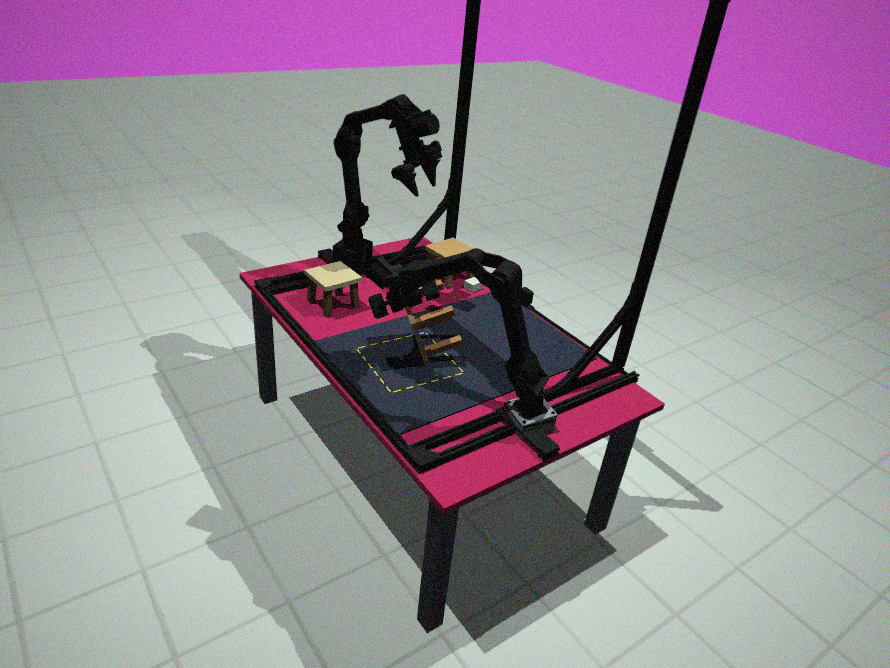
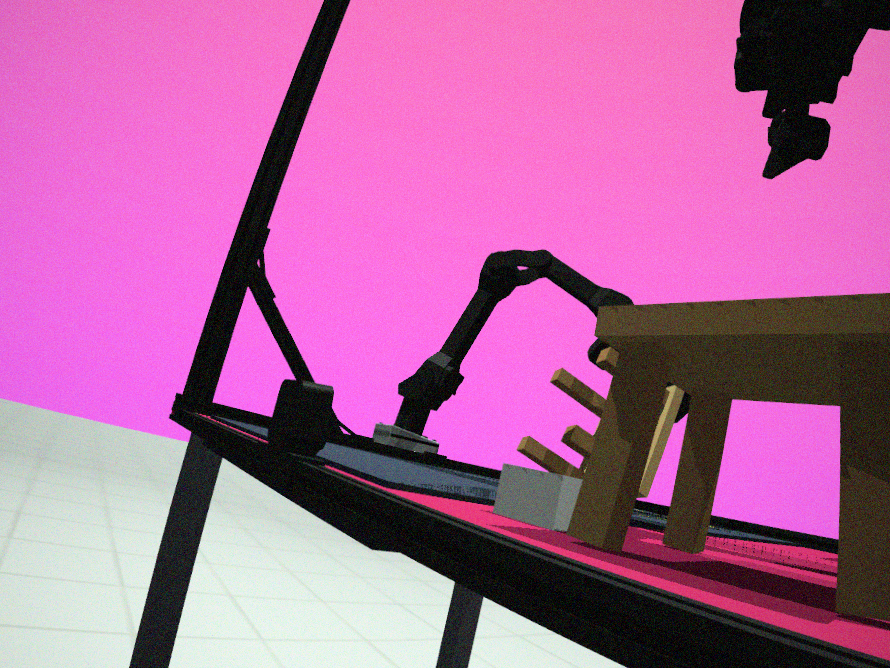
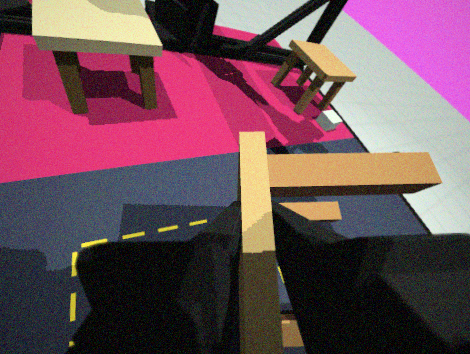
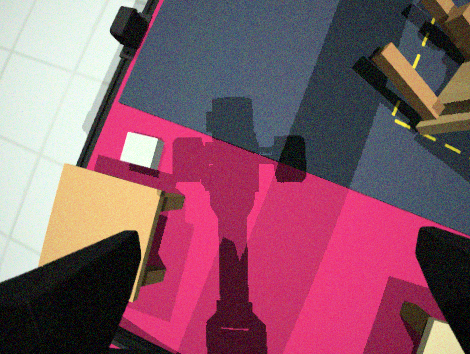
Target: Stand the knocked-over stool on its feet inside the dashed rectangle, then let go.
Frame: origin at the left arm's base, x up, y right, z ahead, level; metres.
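Seen in the pictures: left gripper, fingertip midpoint: [image 3: 253,208]; right gripper, fingertip midpoint: [image 1: 425,191] [image 2: 766,149] [image 4: 279,243]; left arm's base, origin of the base link: [image 1: 530,407] [image 2: 406,432]; right arm's base, origin of the base link: [image 1: 352,243].
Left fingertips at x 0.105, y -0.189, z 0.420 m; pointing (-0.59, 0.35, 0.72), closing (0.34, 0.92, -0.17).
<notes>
Offsets run from my left fingertips to a thing's top centre. Level surfaces: height alone.
A tan wooden stool [image 1: 433,332] [image 2: 578,392] [image 3: 339,169] is on its side, its seat board upright and its legs pointing sideways. My left gripper [image 1: 415,310] [image 3: 253,208] is shut on the seat's edge. It holds the stool low over the far right corner of the yellow dashed rectangle [image 1: 429,382] [image 3: 167,228] [image 4: 400,123] on the dark blue mat @(dx -0.152 m) [image 1: 549,345] [image 3: 146,182]. I cannot tell whether the stool touches the mat. My right gripper [image 1: 419,168] is open and empty, high above the table's far end.
A pale stool @(dx -0.045, dy -0.130, dz +0.292 m) [image 1: 334,275] [image 3: 104,28] and an orange stool @(dx -0.045, dy +0.315, dz +0.378 m) [image 1: 449,248] [image 2: 694,332] [image 3: 323,63] [image 4: 104,207] stand upright on the pink table top @(dx -0.156 m) [image 1: 482,464] at the far end. A small white cube @(dx -0.127, dy +0.362, dz +0.278 m) [image 1: 472,284] [image 2: 535,493] [image 3: 328,119] [image 4: 140,149] lies beside the orange stool.
</notes>
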